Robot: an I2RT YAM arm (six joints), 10 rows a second.
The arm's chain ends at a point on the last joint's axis. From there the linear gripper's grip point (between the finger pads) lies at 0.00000 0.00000 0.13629 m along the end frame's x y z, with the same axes.
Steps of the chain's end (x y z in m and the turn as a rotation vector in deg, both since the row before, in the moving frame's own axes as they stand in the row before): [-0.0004, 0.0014, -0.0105, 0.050, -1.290, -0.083]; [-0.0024, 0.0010, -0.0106, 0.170, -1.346, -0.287]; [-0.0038, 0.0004, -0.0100, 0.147, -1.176, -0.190]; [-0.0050, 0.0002, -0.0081, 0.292, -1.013, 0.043]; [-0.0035, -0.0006, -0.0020, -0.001, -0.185, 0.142]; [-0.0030, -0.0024, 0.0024, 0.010, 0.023, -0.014]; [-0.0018, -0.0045, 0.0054, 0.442, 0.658, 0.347]
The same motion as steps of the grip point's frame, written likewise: [-0.0035, 0.0013, -0.0105, 0.050, -1.290, -0.083]; [-0.0056, 0.0006, -0.0106, 0.170, -1.346, -0.287]; [-0.0066, 0.0001, -0.0100, 0.147, -1.176, -0.190]; [-0.0074, -0.0005, -0.0081, 0.292, -1.013, 0.043]; [-0.0039, -0.0006, -0.0020, -0.001, -0.185, 0.142]; [-0.0029, -0.0024, 0.0024, 0.010, 0.023, -0.014]; [-0.0002, -0.0055, 0.0054, 0.442, 0.658, 0.347]
